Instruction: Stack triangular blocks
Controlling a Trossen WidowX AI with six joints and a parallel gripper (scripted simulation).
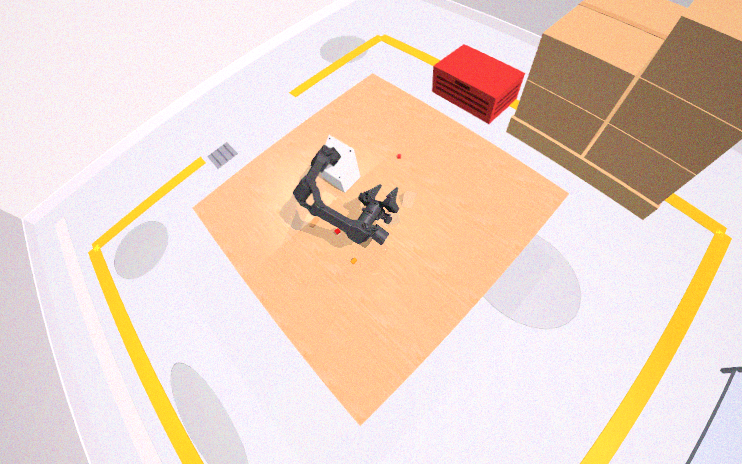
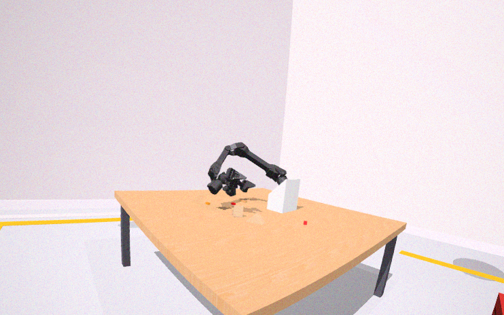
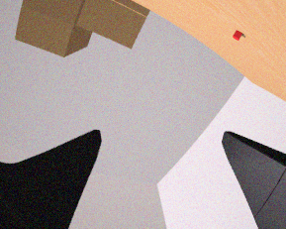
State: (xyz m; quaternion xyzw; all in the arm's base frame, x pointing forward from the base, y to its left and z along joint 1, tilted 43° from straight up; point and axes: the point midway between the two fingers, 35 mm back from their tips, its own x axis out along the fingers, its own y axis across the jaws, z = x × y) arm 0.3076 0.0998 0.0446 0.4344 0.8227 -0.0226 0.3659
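The tan triangular block is 16 cm below my gripper tip, 9 cm to the left of it and 1 cm ahead of it. From my gripper tip the other things lie so: orange piece (28 cm to the right, 18 cm below, 10 cm ahead); then small red cube (21 cm to the left, 21 cm behind, 17 cm below).
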